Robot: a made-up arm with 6 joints.
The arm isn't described. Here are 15 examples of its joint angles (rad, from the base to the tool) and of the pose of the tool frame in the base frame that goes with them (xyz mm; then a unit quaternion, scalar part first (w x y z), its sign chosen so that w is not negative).
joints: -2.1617 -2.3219 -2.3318 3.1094 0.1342 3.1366
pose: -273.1 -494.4 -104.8 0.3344 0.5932 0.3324 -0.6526
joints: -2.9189 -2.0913 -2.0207 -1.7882 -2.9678 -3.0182
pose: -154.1 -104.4 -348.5 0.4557 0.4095 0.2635 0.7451
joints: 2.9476 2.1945 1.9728 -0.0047 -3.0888 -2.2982
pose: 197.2 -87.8 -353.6 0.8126 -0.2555 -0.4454 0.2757
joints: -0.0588 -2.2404 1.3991 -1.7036 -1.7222 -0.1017
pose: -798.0 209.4 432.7 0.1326 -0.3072 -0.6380 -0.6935
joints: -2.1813 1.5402 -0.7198 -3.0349 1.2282 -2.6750
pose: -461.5 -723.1 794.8 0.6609 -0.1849 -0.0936 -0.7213
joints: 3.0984 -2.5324 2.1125 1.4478 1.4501 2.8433
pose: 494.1 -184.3 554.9 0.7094 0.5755 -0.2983 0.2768
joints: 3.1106 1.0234 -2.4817 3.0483 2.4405 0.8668
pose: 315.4 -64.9 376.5 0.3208 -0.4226 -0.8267 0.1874
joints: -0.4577 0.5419 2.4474 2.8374 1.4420 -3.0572
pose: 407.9 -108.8 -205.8 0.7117 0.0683 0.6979 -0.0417
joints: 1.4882 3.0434 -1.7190 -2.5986 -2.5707 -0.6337
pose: -26.3 659.4 -88.5 0.0513 -0.3006 -0.8583 0.4128
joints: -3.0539 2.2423 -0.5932 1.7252 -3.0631 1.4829
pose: -890.5 -117.5 -97.4 0.0301 0.6688 0.1402 0.7294
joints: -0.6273 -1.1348 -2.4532 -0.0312 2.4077 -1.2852
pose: -83.1 116.7 -263.9 0.4916 0.1819 -0.5259 -0.6699
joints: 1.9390 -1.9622 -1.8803 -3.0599 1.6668 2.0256
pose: -108.1 172.8 -427.1 0.8556 -0.3751 0.0525 0.3527
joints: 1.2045 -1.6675 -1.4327 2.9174 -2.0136 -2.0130
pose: -203.4 -461.2 -518.8 0.2488 0.0812 -0.5110 0.8188
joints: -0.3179 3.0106 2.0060 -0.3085 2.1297 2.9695
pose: -519.4 190.0 100.4 0.1988 0.4011 -0.1821 0.8755
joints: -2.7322 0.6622 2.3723 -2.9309 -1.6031 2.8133
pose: -149.3 -143.7 -245.9 0.0519 0.7048 0.1985 0.6791
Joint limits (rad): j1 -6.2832..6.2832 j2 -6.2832..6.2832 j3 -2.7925..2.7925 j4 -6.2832..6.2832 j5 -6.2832..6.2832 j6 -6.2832..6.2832
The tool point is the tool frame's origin. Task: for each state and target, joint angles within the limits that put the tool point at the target. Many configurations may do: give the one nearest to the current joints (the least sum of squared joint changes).
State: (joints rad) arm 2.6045 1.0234 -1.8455 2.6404 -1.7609 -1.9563
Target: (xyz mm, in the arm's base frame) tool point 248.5 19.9 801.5
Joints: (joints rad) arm 3.1181 1.0093 -2.0677 2.4354 -1.7840 -1.9563
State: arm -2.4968 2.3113 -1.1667 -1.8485 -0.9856 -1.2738
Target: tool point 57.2 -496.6 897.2
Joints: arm -1.7522 1.7375 -1.6231 -1.7654 -1.0271 -1.2738
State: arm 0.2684 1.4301 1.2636 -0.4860 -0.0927 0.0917
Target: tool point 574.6 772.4 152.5
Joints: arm 0.8734 0.5628 1.4548 -0.4946 -0.1359 0.0917
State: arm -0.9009 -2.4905 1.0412 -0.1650 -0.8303 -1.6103
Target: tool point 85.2 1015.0 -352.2
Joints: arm -1.5917 -2.4427 0.6497 -0.2149 -0.6943 -1.6103
